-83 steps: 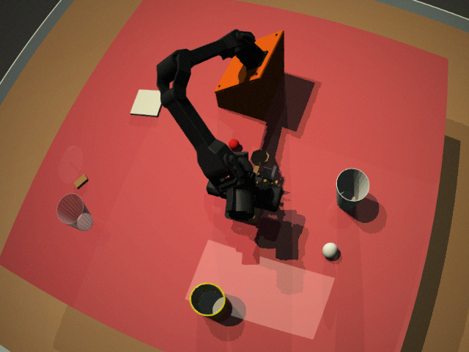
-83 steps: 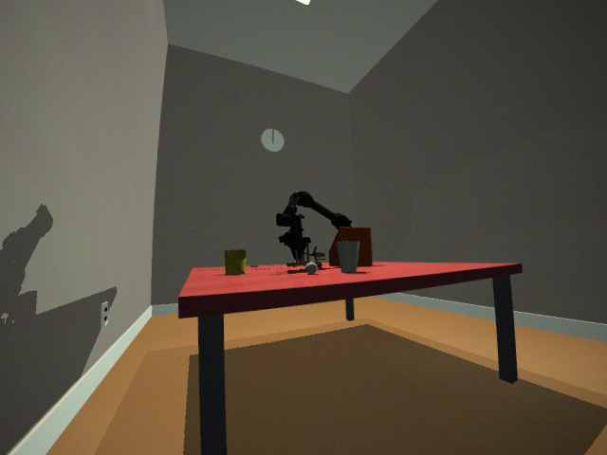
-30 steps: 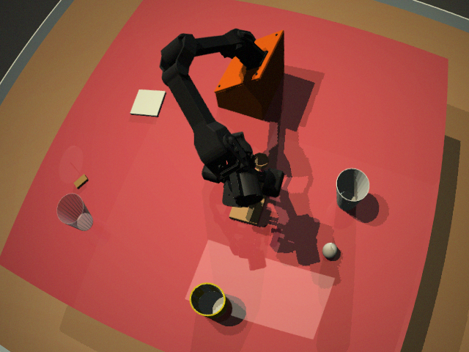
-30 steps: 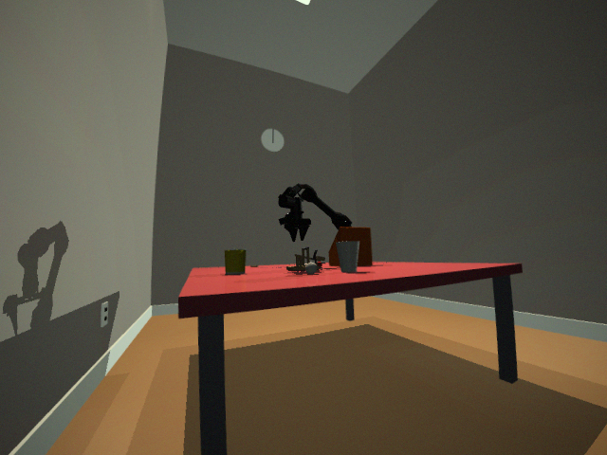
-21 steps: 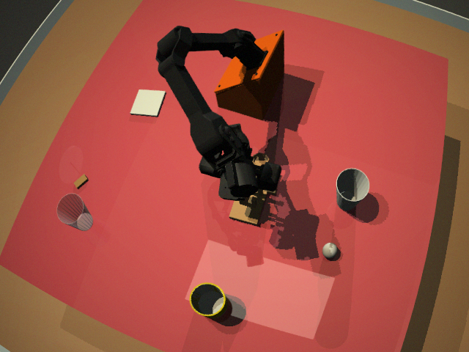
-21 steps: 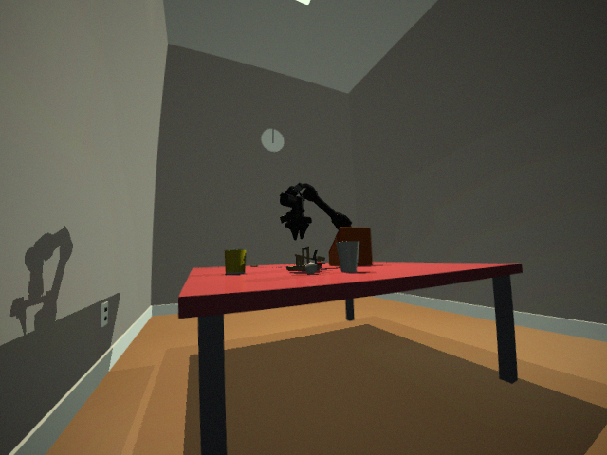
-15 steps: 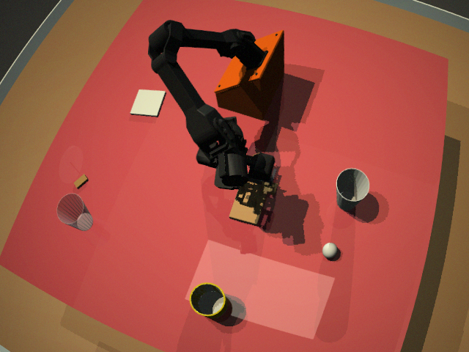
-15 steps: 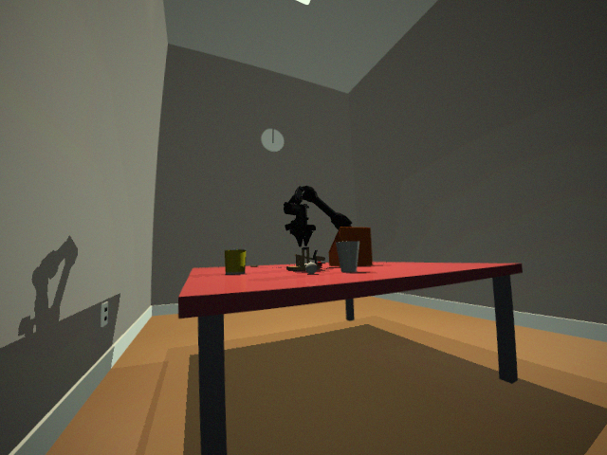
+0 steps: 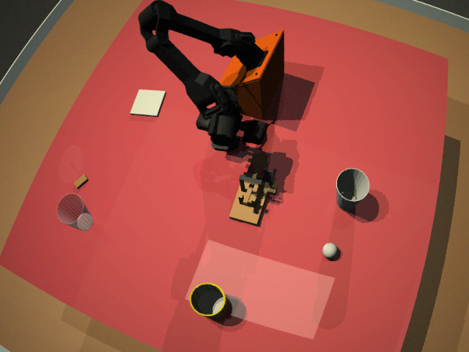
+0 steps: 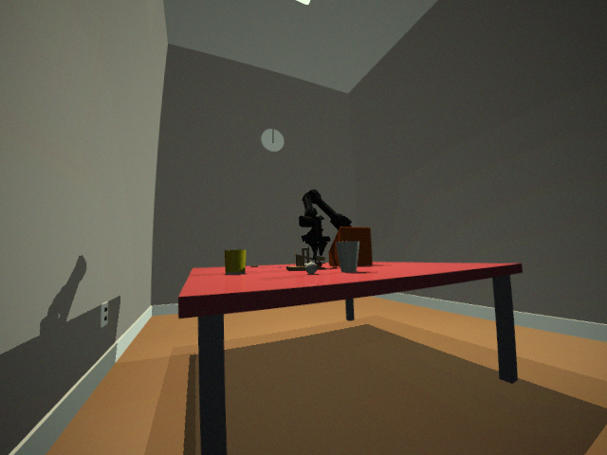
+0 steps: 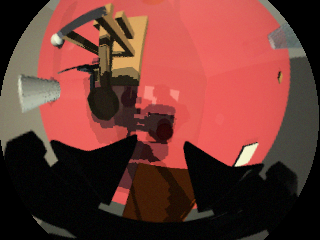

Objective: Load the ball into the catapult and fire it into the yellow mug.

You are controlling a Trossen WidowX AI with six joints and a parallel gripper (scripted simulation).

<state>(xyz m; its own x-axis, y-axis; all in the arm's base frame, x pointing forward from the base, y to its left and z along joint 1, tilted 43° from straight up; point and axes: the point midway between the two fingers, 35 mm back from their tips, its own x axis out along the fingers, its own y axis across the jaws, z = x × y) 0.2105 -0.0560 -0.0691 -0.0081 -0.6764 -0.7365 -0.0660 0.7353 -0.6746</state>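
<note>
Right now the red ball is 1 cm behind my gripper tip, 1 cm to the right of it and 5 cm below it. The rest, counted from my gripper tip: white ball: 20 cm ahead, 37 cm to the left, 4 cm below; then wooden catapult: 9 cm ahead, 12 cm to the left, 1 cm below; then white tile: 6 cm behind, 35 cm to the right, 6 cm below.
</note>
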